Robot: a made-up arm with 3 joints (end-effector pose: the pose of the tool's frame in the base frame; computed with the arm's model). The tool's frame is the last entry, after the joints.
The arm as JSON. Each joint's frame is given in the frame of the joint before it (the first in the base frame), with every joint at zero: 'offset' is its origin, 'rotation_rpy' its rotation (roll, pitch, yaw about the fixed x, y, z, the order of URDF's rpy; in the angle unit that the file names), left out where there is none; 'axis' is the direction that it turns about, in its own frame. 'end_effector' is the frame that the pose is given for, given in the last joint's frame.
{
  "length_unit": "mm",
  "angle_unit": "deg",
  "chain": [
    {
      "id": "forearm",
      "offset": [
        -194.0,
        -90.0,
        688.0
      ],
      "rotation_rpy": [
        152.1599,
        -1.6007,
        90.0
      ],
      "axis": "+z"
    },
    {
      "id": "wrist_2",
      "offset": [
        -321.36,
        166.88,
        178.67
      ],
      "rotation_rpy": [
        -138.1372,
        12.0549,
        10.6
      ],
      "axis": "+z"
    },
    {
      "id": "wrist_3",
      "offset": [
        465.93,
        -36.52,
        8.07
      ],
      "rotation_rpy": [
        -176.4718,
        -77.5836,
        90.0
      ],
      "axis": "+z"
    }
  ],
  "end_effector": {
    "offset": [
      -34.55,
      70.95,
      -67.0
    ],
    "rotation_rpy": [
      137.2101,
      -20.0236,
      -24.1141
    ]
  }
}
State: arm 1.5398 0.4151 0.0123
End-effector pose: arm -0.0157 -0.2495 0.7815 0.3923 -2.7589 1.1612
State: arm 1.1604 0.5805 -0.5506
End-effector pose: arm -0.0677 -0.1306 0.8591 -0.5823 2.3440 -0.9325
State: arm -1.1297 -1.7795 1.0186
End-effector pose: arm 0.6361 0.0849 0.5068 0.3909 -0.0847 1.4748
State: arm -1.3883 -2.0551 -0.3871
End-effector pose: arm 0.6929 0.2358 0.5714 0.4274 -1.4123 2.1674
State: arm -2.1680 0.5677 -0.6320
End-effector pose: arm -0.4148 -0.0828 0.6782 -2.4947 -1.1726 -0.3431
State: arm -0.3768 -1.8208 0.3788
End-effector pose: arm 0.6288 -0.4147 0.4725 0.4286 -1.0245 0.9997
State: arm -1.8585 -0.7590 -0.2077
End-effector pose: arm -0.1420 0.4687 0.2764 -1.9112 -0.0791 -2.2860
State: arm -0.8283 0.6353 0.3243
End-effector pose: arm -0.2790 0.0644 0.6991 -1.8349 -0.1690 -1.7073
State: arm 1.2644 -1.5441 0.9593
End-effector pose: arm -0.1489 -0.6553 0.0663 0.7957 -1.1020 -0.5795
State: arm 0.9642 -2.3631 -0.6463
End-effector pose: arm -0.3651 -0.7975 0.0635 -0.8664 -1.2870 -0.2934
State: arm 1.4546 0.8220 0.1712
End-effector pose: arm -0.1464 -0.0723 0.8313 -0.6495 2.4730 -1.7001
